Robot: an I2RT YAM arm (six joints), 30 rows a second.
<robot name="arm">
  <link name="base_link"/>
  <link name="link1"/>
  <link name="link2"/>
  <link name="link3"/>
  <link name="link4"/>
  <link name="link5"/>
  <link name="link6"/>
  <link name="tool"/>
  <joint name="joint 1" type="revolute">
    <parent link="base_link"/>
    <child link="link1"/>
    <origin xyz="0 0 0.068" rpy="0 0 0"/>
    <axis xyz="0 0 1"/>
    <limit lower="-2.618" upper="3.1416"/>
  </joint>
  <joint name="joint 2" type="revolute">
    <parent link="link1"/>
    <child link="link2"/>
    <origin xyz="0.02 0.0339 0.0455" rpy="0 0 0"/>
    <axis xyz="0 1 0"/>
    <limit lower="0" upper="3.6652"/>
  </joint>
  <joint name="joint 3" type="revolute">
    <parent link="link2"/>
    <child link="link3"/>
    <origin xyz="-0.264 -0.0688 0" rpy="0 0 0"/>
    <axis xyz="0 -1 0"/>
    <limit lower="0" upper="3.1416"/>
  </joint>
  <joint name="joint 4" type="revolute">
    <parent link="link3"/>
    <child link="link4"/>
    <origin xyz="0.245 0.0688 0.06" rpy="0 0 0"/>
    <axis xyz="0 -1 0"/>
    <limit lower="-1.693" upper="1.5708"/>
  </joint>
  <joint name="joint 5" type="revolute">
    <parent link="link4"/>
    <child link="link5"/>
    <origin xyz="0.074 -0.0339 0.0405" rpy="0 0 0"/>
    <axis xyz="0 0 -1"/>
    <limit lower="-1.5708" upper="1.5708"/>
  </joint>
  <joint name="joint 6" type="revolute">
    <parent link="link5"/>
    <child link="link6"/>
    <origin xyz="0.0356 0 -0.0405" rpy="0 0 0"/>
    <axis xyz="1 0 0"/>
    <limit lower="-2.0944" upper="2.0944"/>
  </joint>
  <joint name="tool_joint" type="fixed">
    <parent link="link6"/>
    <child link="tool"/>
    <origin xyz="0 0 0" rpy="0 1.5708 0"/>
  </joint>
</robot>
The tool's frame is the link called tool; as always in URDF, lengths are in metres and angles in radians.
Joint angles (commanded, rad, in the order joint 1, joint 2, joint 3, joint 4, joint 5, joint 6), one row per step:
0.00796 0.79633 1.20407 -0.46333 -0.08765 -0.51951
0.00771 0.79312 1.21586 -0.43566 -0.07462 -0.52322
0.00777 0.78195 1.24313 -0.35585 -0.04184 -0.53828
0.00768 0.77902 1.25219 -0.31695 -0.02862 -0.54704
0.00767 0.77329 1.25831 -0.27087 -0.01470 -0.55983
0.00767 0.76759 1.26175 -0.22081 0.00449 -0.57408
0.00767 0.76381 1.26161 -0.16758 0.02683 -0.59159
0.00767 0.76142 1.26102 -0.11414 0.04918 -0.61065
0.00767 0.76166 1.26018 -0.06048 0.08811 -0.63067
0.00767 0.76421 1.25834 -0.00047 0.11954 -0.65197
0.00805 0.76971 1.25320 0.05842 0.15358 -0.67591
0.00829 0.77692 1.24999 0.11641 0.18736 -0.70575
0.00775 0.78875 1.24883 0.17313 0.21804 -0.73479
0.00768 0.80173 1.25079 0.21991 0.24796 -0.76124
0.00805 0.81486 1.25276 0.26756 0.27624 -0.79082
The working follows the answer.
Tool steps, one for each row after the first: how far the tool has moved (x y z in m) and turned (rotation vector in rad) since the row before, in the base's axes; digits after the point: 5 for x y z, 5 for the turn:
-0.00271 -0.00052 0.00707 -0.00381 -0.04300 -0.01315
-0.00872 -0.00122 0.01838 -0.01259 -0.11921 -0.03340
-0.00322 -0.00051 0.00728 -0.00656 -0.05125 -0.01434
-0.00418 -0.00053 0.00741 -0.00956 -0.05828 -0.01605
-0.00414 -0.00071 0.00693 -0.00874 -0.05934 -0.02206
-0.00317 -0.00082 0.00591 -0.00964 -0.05667 -0.02654
-0.00288 -0.00082 0.00554 -0.00960 -0.05459 -0.02761
-0.00215 -0.00140 0.00508 -0.00233 -0.05122 -0.04367
-0.00162 -0.00113 0.00505 -0.00440 -0.05344 -0.03760
0.00005 -0.00116 0.00354 -0.00341 -0.04501 -0.04094
0.00012 -0.00116 0.00365 -0.00638 -0.04255 -0.04404
0.00142 -0.00112 0.00349 -0.00538 -0.03792 -0.04199
0.00168 -0.00103 0.00320 -0.00211 -0.02967 -0.03947
0.00158 -0.00092 0.00310 -0.00392 -0.02885 -0.03962

Tool pose at each row, in the base's axes (x y z in m, rotation vector in rad; rounded; the steps above come from the unrounded poses):
0.14576 0.00428 0.44836 -0.49151 1.56020 -0.32178
0.14305 0.00376 0.45543 -0.47460 1.52187 -0.34338
0.13433 0.00253 0.47381 -0.43156 1.41376 -0.40068
0.13111 0.00203 0.48109 -0.41398 1.36679 -0.42534
0.12693 0.00150 0.48850 -0.39584 1.31272 -0.45405
0.12279 0.00078 0.49543 -0.37284 1.25898 -0.48675
0.11962 -0.00004 0.50134 -0.34858 1.20834 -0.52279
0.11674 -0.00085 0.50688 -0.32423 1.15955 -0.55881
0.11459 -0.00225 0.51196 -0.28561 1.11876 -0.60353
0.11297 -0.00338 0.51701 -0.25133 1.07342 -0.64355
0.11302 -0.00454 0.52055 -0.21733 1.03652 -0.68481
0.11314 -0.00569 0.52421 -0.18517 1.00094 -0.72976
0.11456 -0.00681 0.52770 -0.15484 0.96923 -0.77170
0.11625 -0.00784 0.53091 -0.12609 0.94572 -0.80919
0.11783 -0.00876 0.53401 -0.09910 0.92186 -0.84738

